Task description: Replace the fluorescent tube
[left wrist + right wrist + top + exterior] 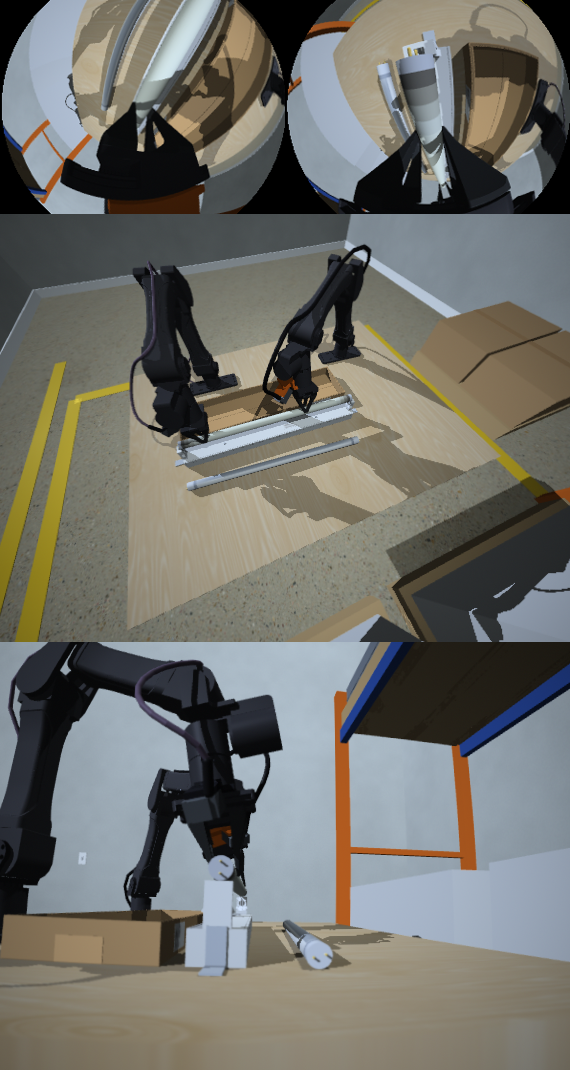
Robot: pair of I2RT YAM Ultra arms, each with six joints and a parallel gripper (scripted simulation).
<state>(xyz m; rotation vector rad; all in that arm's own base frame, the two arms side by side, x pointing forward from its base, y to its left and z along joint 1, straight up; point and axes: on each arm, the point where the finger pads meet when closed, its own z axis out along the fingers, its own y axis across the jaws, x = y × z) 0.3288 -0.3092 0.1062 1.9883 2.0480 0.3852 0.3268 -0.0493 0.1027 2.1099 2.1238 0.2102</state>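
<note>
My left hand is 12 cm to the left of the old fluorescent tube and 1 cm above it. From my left hand the other things lie so: brown carton (14 cm behind, 12 cm to the right, 8 cm below); then white fixture (12 cm to the right, 5 cm below); then LED tube (13 cm to the right, 12 cm ahead, 9 cm below).
</note>
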